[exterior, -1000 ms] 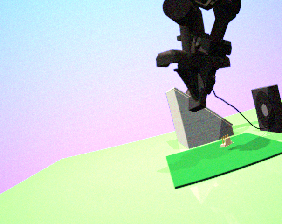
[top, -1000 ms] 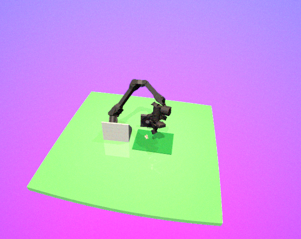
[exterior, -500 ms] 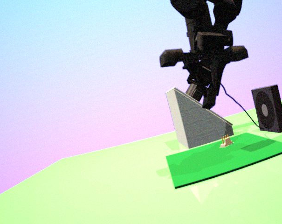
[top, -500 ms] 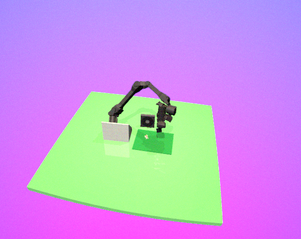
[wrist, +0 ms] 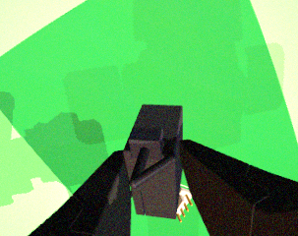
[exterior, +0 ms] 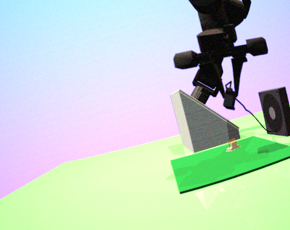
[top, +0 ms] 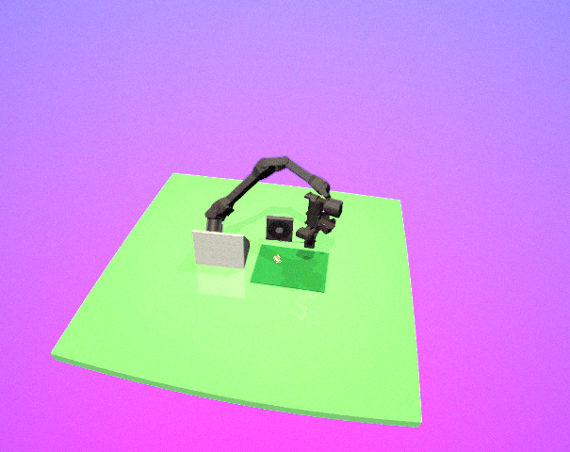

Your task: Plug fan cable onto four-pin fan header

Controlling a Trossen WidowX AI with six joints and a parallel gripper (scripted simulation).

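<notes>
Right now the dark green board is 140 mm below my gripper tip, 70 mm behind it and 10 mm to the right of it. From my gripper tip the other things lie so: black fan (170 mm to the left, 130 mm behind, 70 mm below); dark fan plug (10 mm below, 10 mm behind).
</notes>
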